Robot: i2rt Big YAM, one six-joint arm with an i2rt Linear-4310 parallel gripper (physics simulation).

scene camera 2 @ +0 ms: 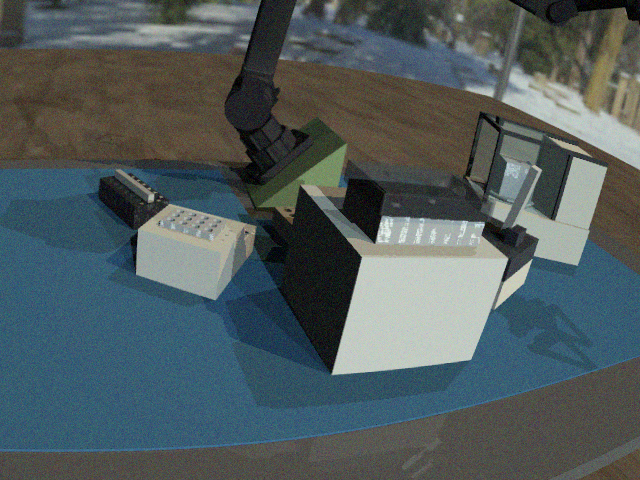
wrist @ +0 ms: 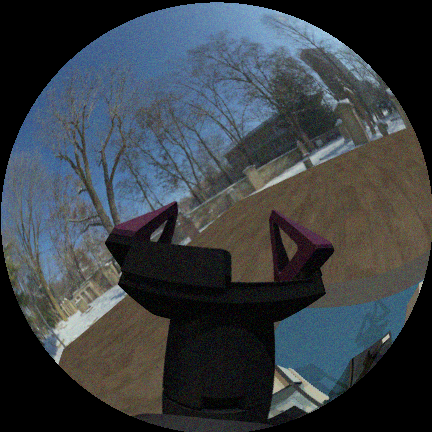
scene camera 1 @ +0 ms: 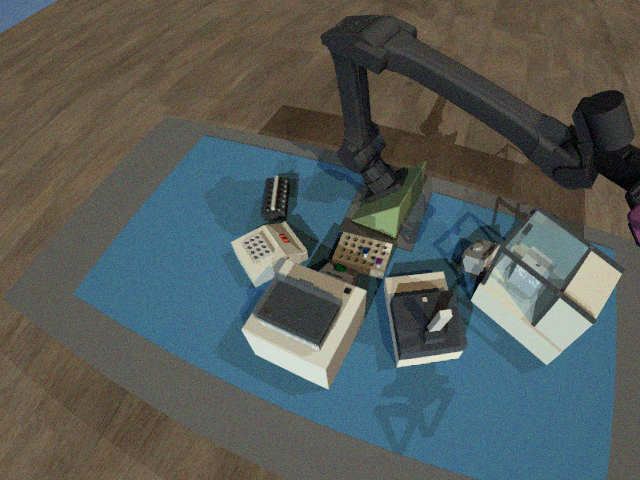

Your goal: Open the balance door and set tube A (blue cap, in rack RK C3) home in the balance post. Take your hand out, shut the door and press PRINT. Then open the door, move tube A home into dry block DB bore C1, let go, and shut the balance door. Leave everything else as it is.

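Places are measured from the arm's base along level axes (x ahead, y left, z up), in metres.
Where they show: gripper, between the fingertips: (wrist: 224,209); arm's base, origin of its link: (scene camera 2: 280,159) (scene camera 1: 387,187).
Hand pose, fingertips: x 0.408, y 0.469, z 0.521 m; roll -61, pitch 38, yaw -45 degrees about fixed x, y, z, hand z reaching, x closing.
Observation:
Each offset is from my fingertips to the top centre of the thing. "*": to the spot under its first point.
My gripper (wrist: 224,209) is open, with nothing between its purple fingers. It is high at the right, beyond the balance; one fingertip shows at the right edge of scene view 1. Tube A's blue cap @[0.196 m back, 0.457 m right, 0.521 m down] (scene camera 1: 366,251) shows upright in the tan rack @[0.205 m back, 0.467 m right, 0.545 m down] (scene camera 1: 373,270). The balance @[* 0.098 m back, 0.002 m left, 0.417 m down] (scene camera 1: 566,322) (scene camera 2: 586,191) (wrist: 307,390) is a cream box with a glass chamber at the right; I cannot tell whether its door is open or shut. Its post and PRINT button cannot be made out. The dry block @[0.125 m back, 0.679 m right, 0.505 m down] (scene camera 1: 268,271) (scene camera 2: 175,268) is a cream box with a grid of bores and a red display.
A purple cap @[0.179 m back, 0.418 m right, 0.521 m down] (scene camera 1: 379,261) is also in the rack. A big cream machine @[0.006 m back, 0.498 m right, 0.385 m down] (scene camera 1: 333,356) (scene camera 2: 413,310) has a dark lid. A dark-topped device @[* 0.017 m back, 0.308 m right, 0.495 m down] (scene camera 1: 405,330) has a raised pale lever. A small grey device @[* 0.250 m back, 0.201 m right, 0.511 m down] (scene camera 1: 475,260) stands beside the balance. A black strip rack @[0.296 m back, 0.751 m right, 0.527 m down] (scene camera 1: 267,206) lies behind the dry block.

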